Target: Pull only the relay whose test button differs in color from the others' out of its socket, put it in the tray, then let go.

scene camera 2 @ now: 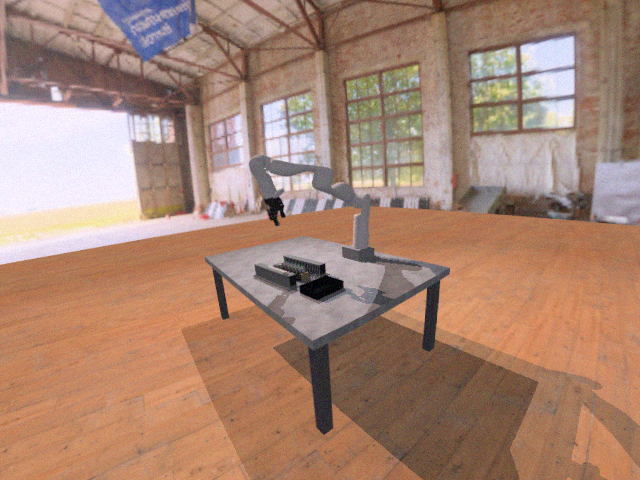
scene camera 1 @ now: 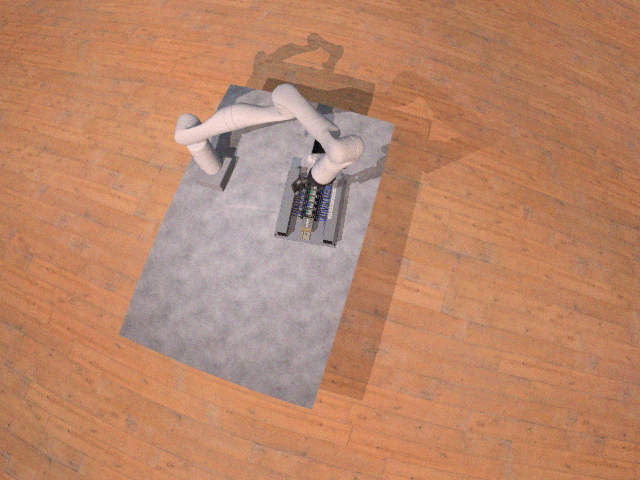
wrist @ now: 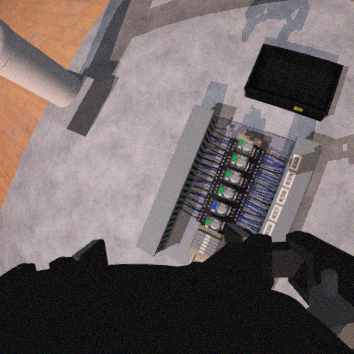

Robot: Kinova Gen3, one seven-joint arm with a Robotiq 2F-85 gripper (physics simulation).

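Seen in the pictures: gripper, fingertip midpoint: (scene camera 2: 281, 221) (scene camera 1: 307, 189) (wrist: 164, 245); arm's base at its link origin: (scene camera 2: 360, 247) (scene camera 1: 212, 165) (wrist: 67, 91).
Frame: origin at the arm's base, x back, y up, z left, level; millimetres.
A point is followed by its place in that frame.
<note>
The relay with the blue test button (wrist: 221, 208) {x -490, y 7, z -57 mm} sits upright in its socket, second from the row's end by the beige terminal blocks. Several other relays, such as the far-end relay (wrist: 247, 145) {x -475, y 8, z 59 mm}, have green buttons and are seated in the same row. The black tray (scene camera 2: 328, 292) {x -495, y -49, z 290 mm} (wrist: 280, 103) {x -487, y -44, z 178 mm} stands beyond the row's far end; in scene camera 1 the arm hides most of it. My gripper (scene camera 2: 279, 219) {x -484, y 222, z -83 mm} (wrist: 164, 245) {x -484, y 222, z -83 mm} is open and empty, high above the table. In the wrist view its right fingertip overlaps the panel near the terminal blocks. In scene camera 1 the arm partly hides the gripper.
Two grey wire ducts, the left duct (scene camera 1: 287, 209) {x -398, y 3, z -103 mm} (wrist: 175, 185) {x -396, y 3, z -64 mm} and the right duct (scene camera 1: 333, 227) {x -605, y 3, z -121 mm} (wrist: 295, 195) {x -583, y 2, z 23 mm}, flank the relay row like raised walls. Blue wires run between relays and ducts. The robot's base block (scene camera 1: 214, 180) {x -40, y 5, z -68 mm} (scene camera 2: 358, 253) {x -74, y -13, z 57 mm} (wrist: 92, 107) {x -74, y -36, z -6 mm} stands near one table edge.
</note>
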